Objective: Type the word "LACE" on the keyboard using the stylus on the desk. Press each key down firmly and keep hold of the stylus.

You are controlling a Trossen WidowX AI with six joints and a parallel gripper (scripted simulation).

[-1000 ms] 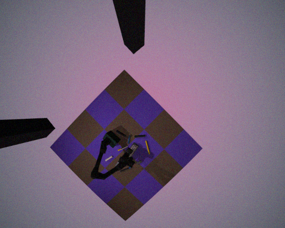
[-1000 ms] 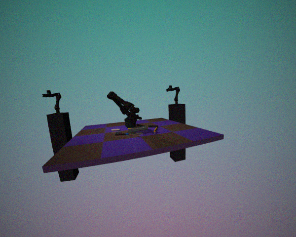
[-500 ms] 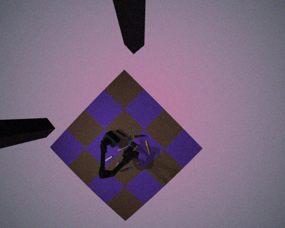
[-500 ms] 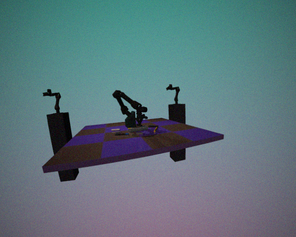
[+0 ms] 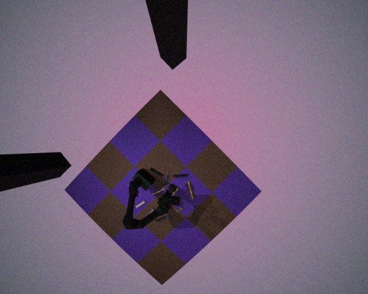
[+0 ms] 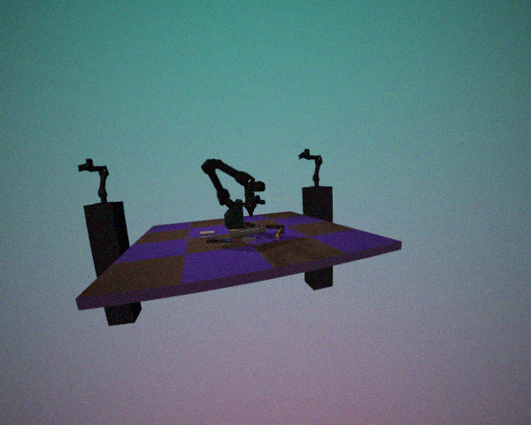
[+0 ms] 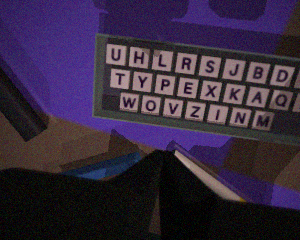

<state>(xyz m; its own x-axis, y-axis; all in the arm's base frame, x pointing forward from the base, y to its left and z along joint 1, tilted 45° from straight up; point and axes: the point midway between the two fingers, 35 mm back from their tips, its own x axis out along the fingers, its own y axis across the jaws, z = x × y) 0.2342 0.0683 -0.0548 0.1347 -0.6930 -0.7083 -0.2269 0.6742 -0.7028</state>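
Now: the blue stylus 100 mm behind my gripper tip, 90 mm below it and 70 mm to the left of it. From my gripper tip the other things lie so: yellow pencil (140 mm to the left, 130 mm ahead, 90 mm below); e key (80 mm below, 30 mm ahead, 10 mm to the right); white marker (90 mm to the right, 90 mm below, 60 mm behind).
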